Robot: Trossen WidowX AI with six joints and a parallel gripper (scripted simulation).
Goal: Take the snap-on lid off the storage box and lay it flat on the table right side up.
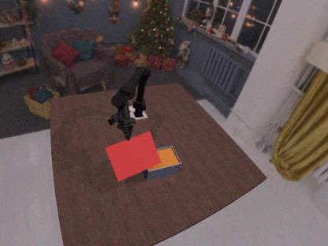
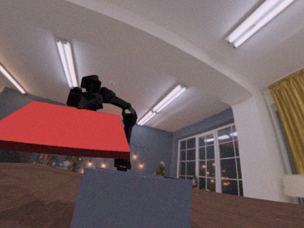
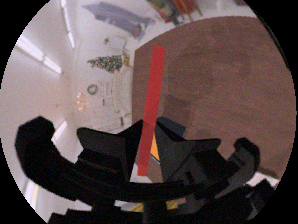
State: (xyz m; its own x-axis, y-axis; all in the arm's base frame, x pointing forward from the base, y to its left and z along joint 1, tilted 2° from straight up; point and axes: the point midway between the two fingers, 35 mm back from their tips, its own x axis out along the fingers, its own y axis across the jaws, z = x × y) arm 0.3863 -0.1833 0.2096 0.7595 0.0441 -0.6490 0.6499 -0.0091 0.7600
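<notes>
My gripper tip is 6 cm short of the red lid, 2 cm to the right of it and 5 cm above it. From my gripper tip the other things lie so: blue storage box 5 cm ahead, 19 cm to the left, 18 cm below.
</notes>
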